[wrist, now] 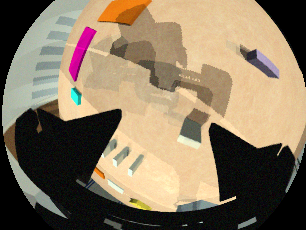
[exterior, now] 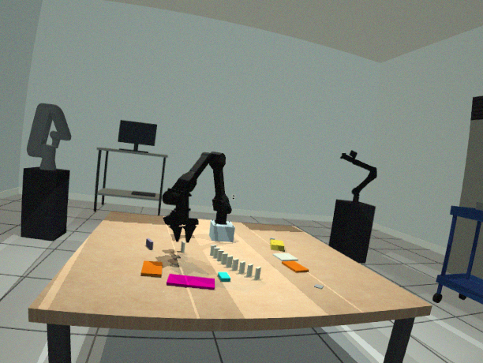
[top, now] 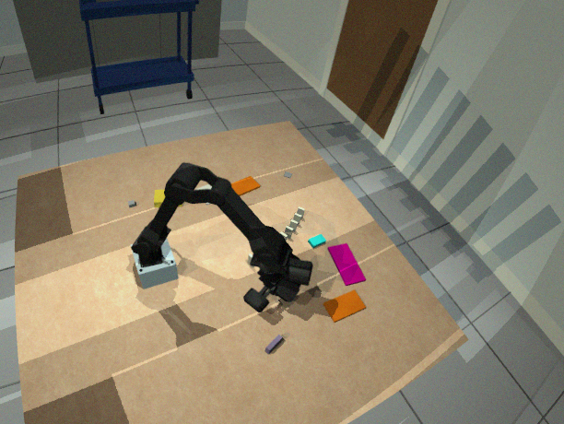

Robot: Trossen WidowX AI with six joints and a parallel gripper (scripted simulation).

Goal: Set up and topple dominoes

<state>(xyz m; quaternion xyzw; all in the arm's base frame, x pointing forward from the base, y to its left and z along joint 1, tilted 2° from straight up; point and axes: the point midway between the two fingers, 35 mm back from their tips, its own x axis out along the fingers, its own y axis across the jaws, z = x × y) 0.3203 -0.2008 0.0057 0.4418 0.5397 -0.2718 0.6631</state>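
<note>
Now: gripper tip 60 mm past the purple block, 140 mm to the left of it and 40 mm above it. The rest, counted from my gripper tip: orange slab (210 mm ahead, 100 mm to the right, 50 mm below); then teal block (240 mm ahead, 160 mm to the left, 50 mm below); then magenta slab (300 mm ahead, 40 mm to the left, 50 mm below).
</note>
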